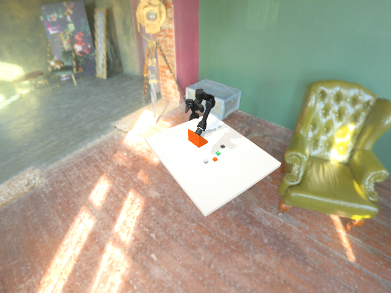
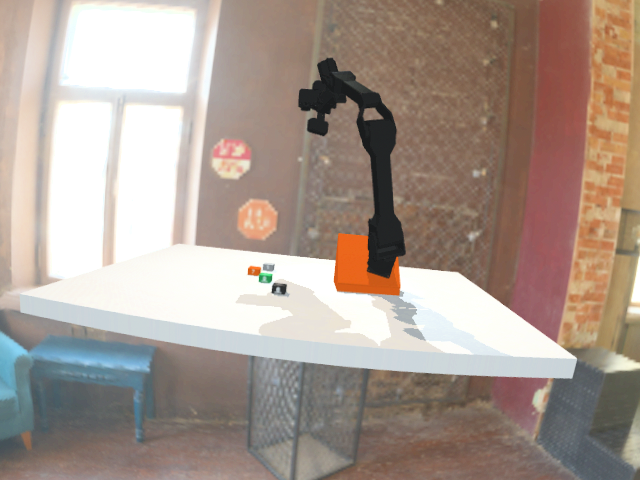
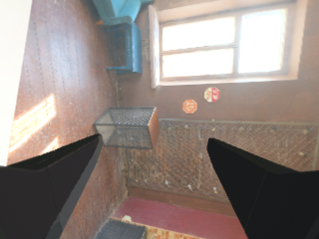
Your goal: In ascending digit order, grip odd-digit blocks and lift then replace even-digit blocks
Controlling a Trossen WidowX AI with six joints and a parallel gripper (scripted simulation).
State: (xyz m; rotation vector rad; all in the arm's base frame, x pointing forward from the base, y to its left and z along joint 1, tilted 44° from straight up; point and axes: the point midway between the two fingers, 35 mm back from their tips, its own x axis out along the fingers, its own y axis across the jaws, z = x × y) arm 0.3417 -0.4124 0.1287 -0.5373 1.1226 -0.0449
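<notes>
My gripper tip is now 60 mm short of the grey block, 140 mm to the right of it and 480 mm above it. Round my gripper tip: black block 50 mm behind, 400 mm to the left, 480 mm below; then orange block 70 mm ahead, 230 mm to the left, 480 mm below; then green block 20 mm ahead, 300 mm to the left, 480 mm below.
</notes>
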